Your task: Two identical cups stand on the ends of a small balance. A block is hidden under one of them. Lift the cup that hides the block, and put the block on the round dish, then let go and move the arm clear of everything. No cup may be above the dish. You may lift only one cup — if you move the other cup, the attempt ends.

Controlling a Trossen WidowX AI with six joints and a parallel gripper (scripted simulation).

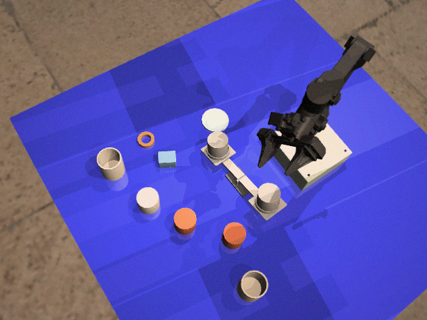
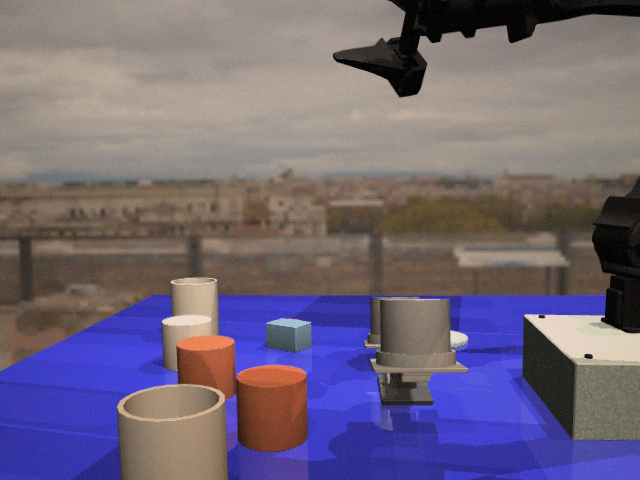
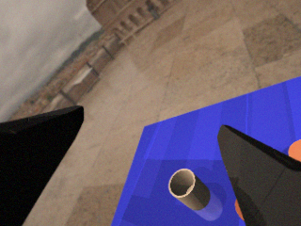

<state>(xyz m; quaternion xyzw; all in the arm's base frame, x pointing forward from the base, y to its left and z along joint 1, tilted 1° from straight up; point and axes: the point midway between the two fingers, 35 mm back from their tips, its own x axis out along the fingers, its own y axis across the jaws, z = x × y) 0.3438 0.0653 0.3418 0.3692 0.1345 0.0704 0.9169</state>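
Now: gripper tip 38 cm above the pale green block, 25 cm to the left of it and 10 cm past it. The rest, counted from my gripper tip: round pale dish 42 cm below, 35 cm to the right, 19 cm behind.
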